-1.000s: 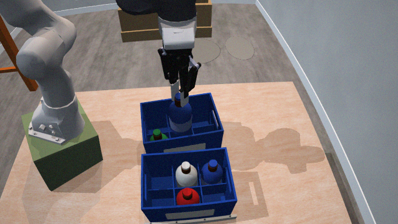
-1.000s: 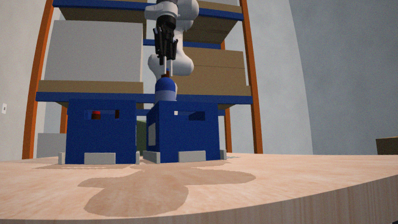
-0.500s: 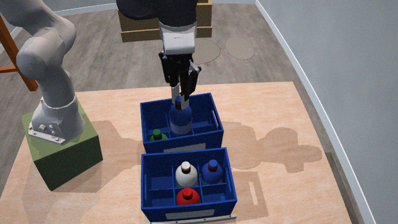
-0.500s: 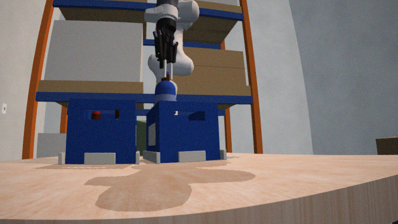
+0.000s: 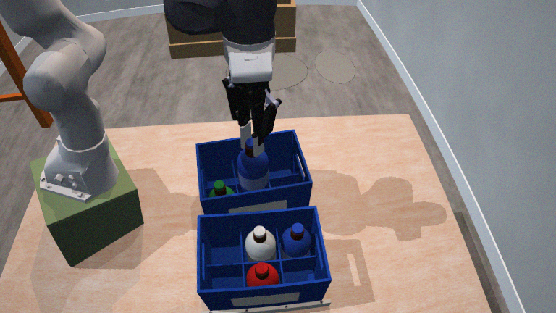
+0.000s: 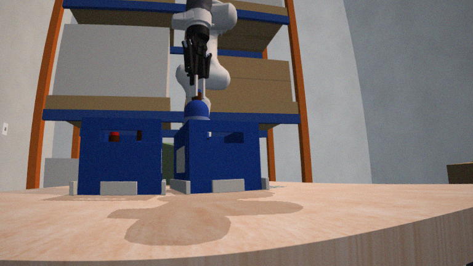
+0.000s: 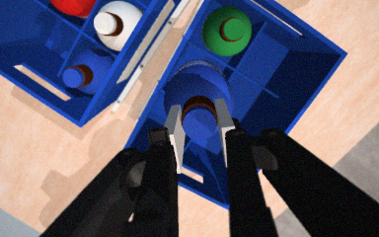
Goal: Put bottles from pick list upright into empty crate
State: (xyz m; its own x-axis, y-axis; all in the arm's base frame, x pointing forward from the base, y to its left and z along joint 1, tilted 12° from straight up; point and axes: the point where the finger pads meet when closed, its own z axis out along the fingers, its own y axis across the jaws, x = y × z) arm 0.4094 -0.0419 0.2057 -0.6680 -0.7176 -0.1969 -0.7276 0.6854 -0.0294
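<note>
My gripper is now 22 cm above the green-labelled bottle, 9 cm past it and 1 cm to the left of it. Round my hand: red bottle (24 cm to the right, 22 cm below, 1 cm ahead); blue bottle (22 cm below, 14 cm to the right, 9 cm ahead); white bottle (22 cm below, 15 cm to the right, 1 cm ahead).
</note>
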